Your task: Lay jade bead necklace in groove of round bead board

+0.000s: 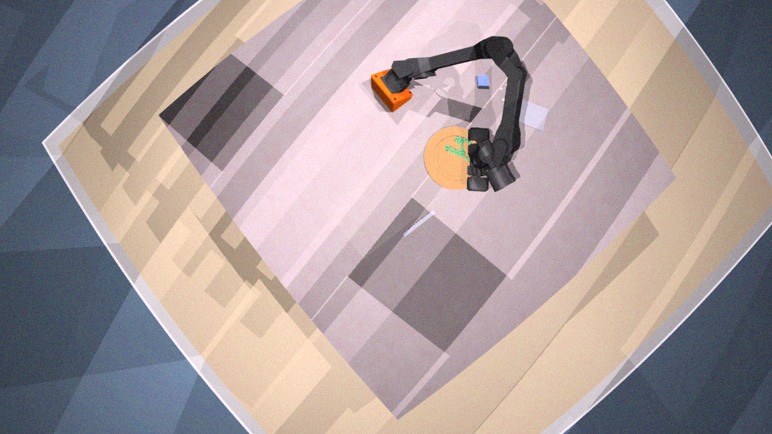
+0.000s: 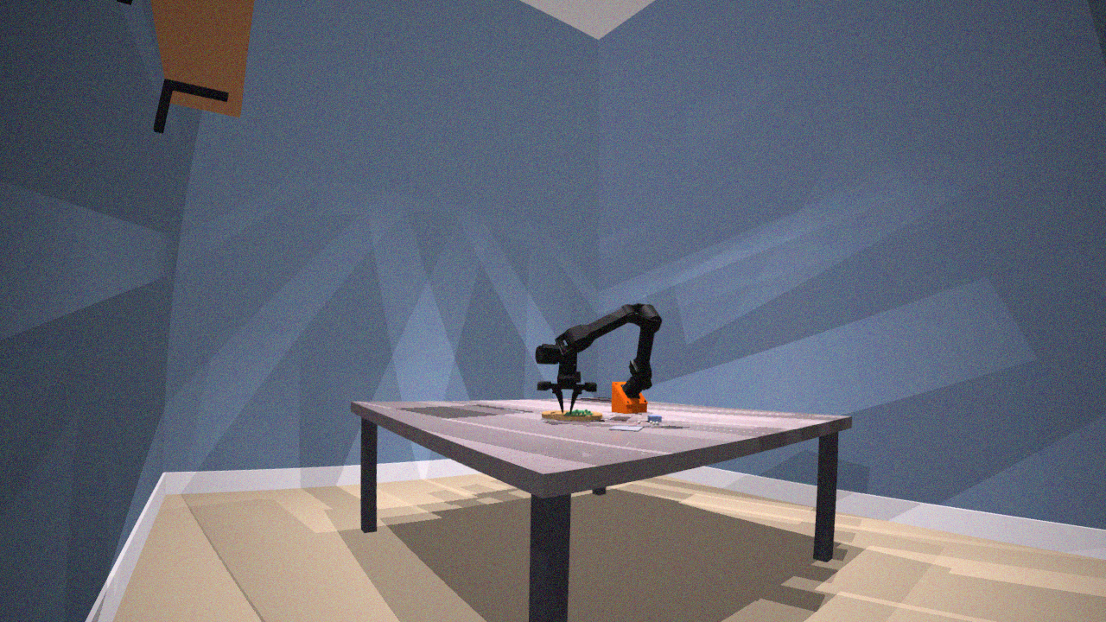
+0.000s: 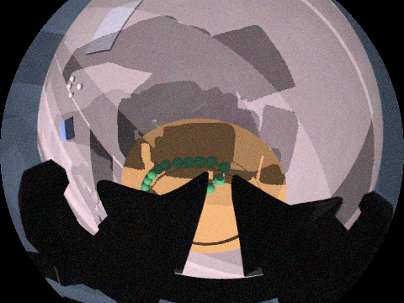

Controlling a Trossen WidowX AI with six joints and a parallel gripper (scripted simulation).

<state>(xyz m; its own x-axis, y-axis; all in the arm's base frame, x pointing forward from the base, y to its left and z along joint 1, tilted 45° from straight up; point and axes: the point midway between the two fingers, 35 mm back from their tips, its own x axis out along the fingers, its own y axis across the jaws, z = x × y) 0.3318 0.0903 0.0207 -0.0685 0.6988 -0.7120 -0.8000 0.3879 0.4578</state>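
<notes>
The round tan bead board is 40 mm behind my gripper tip, 30 mm to the right of it and 10 mm below it. Also, from my gripper tip: white strip (60 mm ahead, 250 mm to the right, 10 mm below); then pale square sheet (20 mm behind, 270 mm to the left, 10 mm below); then blue cube (200 mm behind, 190 mm to the left, 10 mm below).
</notes>
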